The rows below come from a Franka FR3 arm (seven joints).
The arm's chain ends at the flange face. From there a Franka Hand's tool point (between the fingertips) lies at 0.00 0.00 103.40 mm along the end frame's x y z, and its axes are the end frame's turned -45 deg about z.
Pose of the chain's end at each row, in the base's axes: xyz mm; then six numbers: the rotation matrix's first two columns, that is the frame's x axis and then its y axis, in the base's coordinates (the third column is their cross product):
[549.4, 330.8, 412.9, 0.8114, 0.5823, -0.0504, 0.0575, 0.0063, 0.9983]
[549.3, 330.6, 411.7, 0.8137, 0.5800, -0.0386, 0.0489, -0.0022, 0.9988]
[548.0, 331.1, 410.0, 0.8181, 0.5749, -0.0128, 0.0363, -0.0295, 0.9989]
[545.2, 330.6, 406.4, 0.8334, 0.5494, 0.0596, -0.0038, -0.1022, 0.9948]
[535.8, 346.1, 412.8, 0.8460, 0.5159, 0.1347, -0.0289, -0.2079, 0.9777]
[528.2, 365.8, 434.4, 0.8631, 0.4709, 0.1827, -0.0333, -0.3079, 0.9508]
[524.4, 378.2, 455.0, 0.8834, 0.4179, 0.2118, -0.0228, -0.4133, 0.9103]
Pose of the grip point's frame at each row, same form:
[609.5, 246.7, 410.0, 0.5331, 0.4073, -0.7415, 0.6144, 0.4162, 0.6703]
[609.2, 246.4, 408.6, 0.5408, 0.4117, -0.7336, 0.6100, 0.4086, 0.6790]
[607.3, 246.6, 405.3, 0.5528, 0.4274, -0.7154, 0.6042, 0.3857, 0.6973]
[602.3, 244.9, 397.8, 0.5920, 0.4608, -0.6613, 0.5866, 0.3162, 0.7456]
[590.9, 260.2, 396.2, 0.6186, 0.5118, -0.5961, 0.5778, 0.2178, 0.7866]
[580.3, 280.3, 408.5, 0.6339, 0.5507, -0.5431, 0.5868, 0.1153, 0.8015]
[572.8, 294.6, 418.2, 0.6408, 0.5877, -0.4939, 0.6085, 0.0033, 0.7934]

